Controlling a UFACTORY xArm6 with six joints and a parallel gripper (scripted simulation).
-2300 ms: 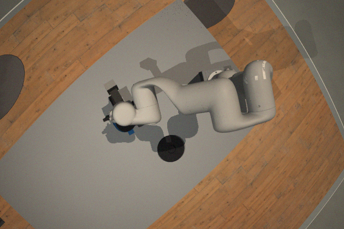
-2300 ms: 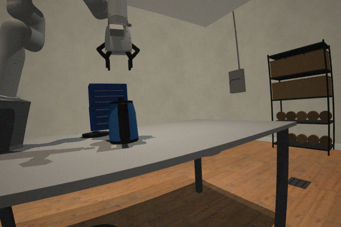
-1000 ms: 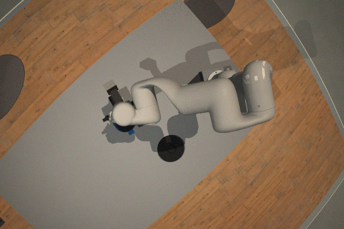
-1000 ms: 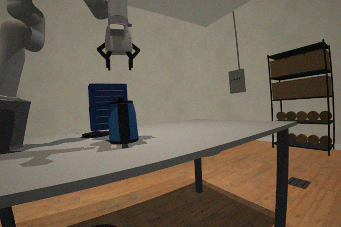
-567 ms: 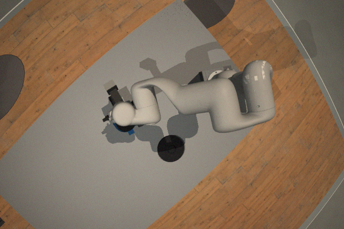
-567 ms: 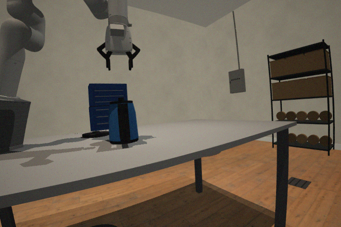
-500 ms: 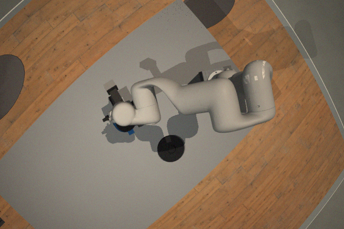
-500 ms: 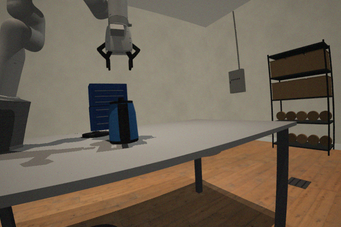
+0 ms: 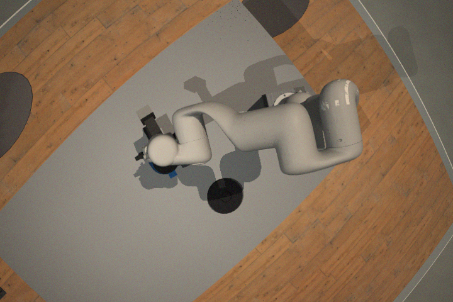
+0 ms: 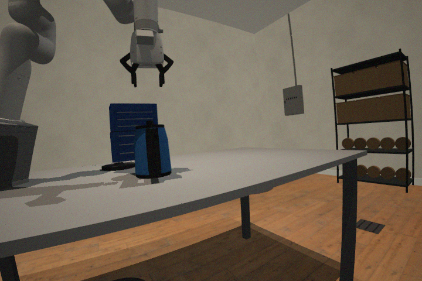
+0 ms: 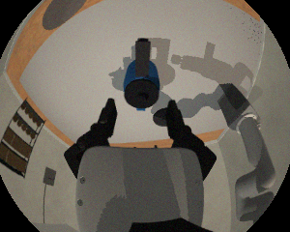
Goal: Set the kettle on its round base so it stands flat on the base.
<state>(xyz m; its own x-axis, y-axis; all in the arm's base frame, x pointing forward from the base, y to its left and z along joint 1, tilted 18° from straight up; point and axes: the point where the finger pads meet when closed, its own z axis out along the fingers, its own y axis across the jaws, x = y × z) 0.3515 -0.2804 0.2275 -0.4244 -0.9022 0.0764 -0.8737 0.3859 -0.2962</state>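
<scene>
Now: the blue kettle 2 cm ahead of my hand, 3 cm to the left of it and 21 cm below it. Also, from my hand: round black base: 2 cm ahead, 37 cm to the left, 29 cm below.
</scene>
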